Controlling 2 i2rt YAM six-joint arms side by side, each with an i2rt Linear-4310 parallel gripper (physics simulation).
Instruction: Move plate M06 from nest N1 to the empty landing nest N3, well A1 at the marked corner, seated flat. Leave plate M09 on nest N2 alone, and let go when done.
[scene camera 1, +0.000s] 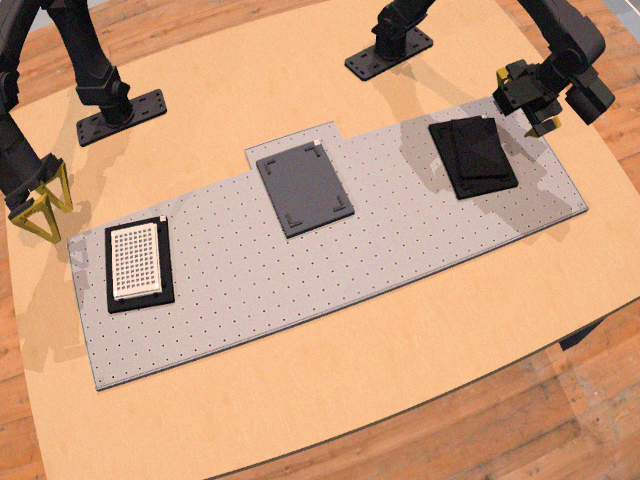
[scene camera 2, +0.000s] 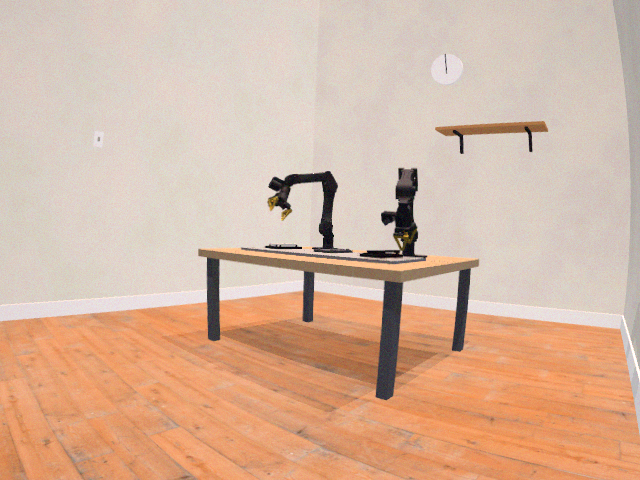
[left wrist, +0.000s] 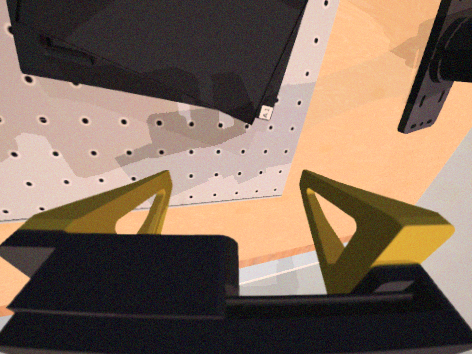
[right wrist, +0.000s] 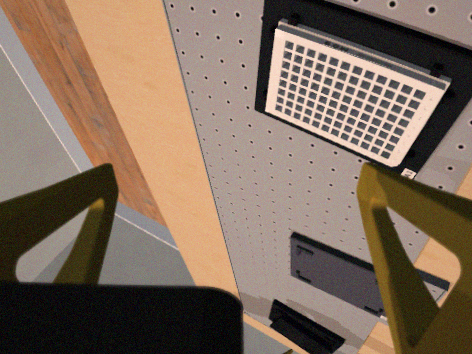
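A black plate (scene camera 1: 478, 147) (left wrist: 175, 50), apparently M06, lies turned askew on its black nest (scene camera 1: 445, 149) (left wrist: 50, 67), overlapping the guides, one corner at the nest's edge beside an A1 tag (left wrist: 266, 112). The grey landing nest (scene camera 1: 305, 188) (right wrist: 335, 277) is empty, with four corner guides and a white tag at its top corner. A white plate (scene camera 1: 135, 260) (right wrist: 350, 95), apparently M09, sits on another black nest (scene camera 1: 166, 258) (right wrist: 440, 120). My left gripper (scene camera 1: 516, 109) (scene camera 2: 403, 250) (left wrist: 235, 177) is open, above and beside the black plate. My right gripper (scene camera 1: 62, 226) (scene camera 2: 276, 213) (right wrist: 237, 176) is open, near the white plate.
All three nests stand on a perforated grey board (scene camera 1: 232, 289) on a wooden table (scene camera 1: 330, 392). The base plates of the right arm (scene camera 1: 87, 131) and left arm (scene camera 1: 361, 64) (left wrist: 420, 110) are behind the board.
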